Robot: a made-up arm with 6 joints. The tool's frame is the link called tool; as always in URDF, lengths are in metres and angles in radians. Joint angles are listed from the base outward.
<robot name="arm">
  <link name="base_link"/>
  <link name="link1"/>
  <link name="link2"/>
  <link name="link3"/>
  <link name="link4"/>
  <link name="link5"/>
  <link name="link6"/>
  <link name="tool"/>
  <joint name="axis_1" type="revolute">
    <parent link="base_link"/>
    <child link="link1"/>
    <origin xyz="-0.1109 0.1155 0.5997" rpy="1.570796 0 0"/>
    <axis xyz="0 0 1"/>
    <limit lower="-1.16" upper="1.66"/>
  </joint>
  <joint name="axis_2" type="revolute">
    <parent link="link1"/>
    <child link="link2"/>
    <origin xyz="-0.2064 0.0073 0.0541" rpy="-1.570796 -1.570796 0"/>
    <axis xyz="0 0 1"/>
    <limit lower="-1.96" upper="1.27"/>
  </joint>
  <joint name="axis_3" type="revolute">
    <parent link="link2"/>
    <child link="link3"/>
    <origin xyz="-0.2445 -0.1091 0.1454" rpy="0 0 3.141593"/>
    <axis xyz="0 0 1"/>
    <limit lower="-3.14" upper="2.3"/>
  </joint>
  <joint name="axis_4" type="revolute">
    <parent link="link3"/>
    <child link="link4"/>
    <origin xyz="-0.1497 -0.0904 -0.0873" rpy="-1.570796 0 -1.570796"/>
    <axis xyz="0 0 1"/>
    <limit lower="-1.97" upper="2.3"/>
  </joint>
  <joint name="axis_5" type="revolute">
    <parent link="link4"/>
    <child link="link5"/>
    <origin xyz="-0.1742 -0.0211 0.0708" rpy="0 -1.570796 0"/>
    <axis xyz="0 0 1"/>
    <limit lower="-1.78" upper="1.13"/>
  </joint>
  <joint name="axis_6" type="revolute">
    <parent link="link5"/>
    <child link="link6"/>
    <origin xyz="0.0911 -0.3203 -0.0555" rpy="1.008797 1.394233 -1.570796"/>
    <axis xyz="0 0 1"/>
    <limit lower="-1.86" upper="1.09"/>
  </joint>
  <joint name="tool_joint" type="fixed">
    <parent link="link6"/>
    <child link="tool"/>
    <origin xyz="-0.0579 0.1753 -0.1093" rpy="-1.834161 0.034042 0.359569"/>
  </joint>
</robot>
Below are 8 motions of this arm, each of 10 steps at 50 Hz.
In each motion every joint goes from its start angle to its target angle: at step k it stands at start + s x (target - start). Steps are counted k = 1, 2, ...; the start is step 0. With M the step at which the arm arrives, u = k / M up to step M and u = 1 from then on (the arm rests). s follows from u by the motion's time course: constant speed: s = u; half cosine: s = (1 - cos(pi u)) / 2; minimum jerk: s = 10 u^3 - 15 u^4 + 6 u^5.
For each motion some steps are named. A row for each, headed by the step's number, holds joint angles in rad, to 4 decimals.
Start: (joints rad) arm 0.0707 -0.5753 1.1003 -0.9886 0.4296 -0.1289
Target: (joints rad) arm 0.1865 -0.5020 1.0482 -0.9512 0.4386 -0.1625
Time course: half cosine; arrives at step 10
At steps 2, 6, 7, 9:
2: 0.0818 -0.5683 1.0953 -0.9850 0.4305 -0.1321
6: 0.1465 -0.5273 1.0662 -0.9641 0.4355 -0.1509
7: 0.1626 -0.5171 1.0589 -0.9589 0.4367 -0.1556
9: 0.1837 -0.5038 1.0495 -0.9521 0.4384 -0.1617

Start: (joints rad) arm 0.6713 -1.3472 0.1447 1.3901 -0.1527 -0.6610
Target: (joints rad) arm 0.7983 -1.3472 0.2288 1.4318 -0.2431 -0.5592
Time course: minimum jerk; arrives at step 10
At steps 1, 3, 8, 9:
1: 0.6724 -1.3472 0.1454 1.3905 -0.1535 -0.6601
3: 0.6920 -1.3472 0.1584 1.3969 -0.1674 -0.6444
8: 0.7909 -1.3472 0.2239 1.4294 -0.2379 -0.5651
9: 0.7972 -1.3472 0.2281 1.4314 -0.2423 -0.5601

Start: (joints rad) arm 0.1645 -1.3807 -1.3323 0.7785 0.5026 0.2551
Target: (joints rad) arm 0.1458 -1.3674 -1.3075 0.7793 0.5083 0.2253
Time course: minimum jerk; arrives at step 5
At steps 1, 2, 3, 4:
1: 0.1634 -1.3799 -1.3309 0.7785 0.5029 0.2534
2: 0.1586 -1.3765 -1.3244 0.7788 0.5044 0.2456
3: 0.1517 -1.3716 -1.3154 0.7790 0.5065 0.2348
4: 0.1469 -1.3682 -1.3089 0.7793 0.5080 0.2270

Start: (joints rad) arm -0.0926 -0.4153 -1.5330 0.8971 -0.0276 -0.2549
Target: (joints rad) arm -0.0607 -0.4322 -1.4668 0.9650 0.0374 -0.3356
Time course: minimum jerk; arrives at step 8
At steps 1, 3, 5, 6, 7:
1: -0.0921 -0.4156 -1.5319 0.8982 -0.0266 -0.2562
3: -0.0838 -0.4200 -1.5148 0.9158 -0.0097 -0.2771
5: -0.0695 -0.4275 -1.4850 0.9463 0.0195 -0.3134
6: -0.0640 -0.4305 -1.4737 0.9580 0.0307 -0.3272
7: -0.0612 -0.4319 -1.4679 0.9639 0.0364 -0.3343

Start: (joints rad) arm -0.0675 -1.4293 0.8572 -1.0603 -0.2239 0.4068
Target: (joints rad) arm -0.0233 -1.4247 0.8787 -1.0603 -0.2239 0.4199
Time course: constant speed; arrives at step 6
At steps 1, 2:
1: -0.0601 -1.4285 0.8608 -1.0603 -0.2239 0.4090
2: -0.0528 -1.4278 0.8644 -1.0603 -0.2239 0.4112

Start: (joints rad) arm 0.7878 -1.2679 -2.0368 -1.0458 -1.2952 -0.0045
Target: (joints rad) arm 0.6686 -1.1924 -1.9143 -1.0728 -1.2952 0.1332
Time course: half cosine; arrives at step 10
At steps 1, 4, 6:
1: 0.7849 -1.2661 -2.0338 -1.0465 -1.2952 -0.0011
4: 0.7466 -1.2418 -1.9945 -1.0551 -1.2952 0.0431
6: 0.7098 -1.2185 -1.9566 -1.0635 -1.2952 0.0856

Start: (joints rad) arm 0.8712 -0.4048 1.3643 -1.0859 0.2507 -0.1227
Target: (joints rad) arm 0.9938 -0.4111 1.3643 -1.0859 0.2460 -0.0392
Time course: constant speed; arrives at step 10
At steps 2, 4, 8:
2: 0.8957 -0.4061 1.3643 -1.0859 0.2498 -0.1060
4: 0.9202 -0.4073 1.3643 -1.0859 0.2488 -0.0893
8: 0.9693 -0.4098 1.3643 -1.0859 0.2469 -0.0559

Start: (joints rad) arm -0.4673 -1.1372 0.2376 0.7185 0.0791 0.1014
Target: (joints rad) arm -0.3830 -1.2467 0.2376 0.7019 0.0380 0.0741
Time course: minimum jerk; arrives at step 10
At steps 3, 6, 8, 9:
3: -0.4536 -1.1551 0.2376 0.7158 0.0724 0.0969
6: -0.4098 -1.2119 0.2376 0.7072 0.0510 0.0828
8: -0.3879 -1.2404 0.2376 0.7029 0.0404 0.0757
9: -0.3837 -1.2458 0.2376 0.7020 0.0384 0.0743

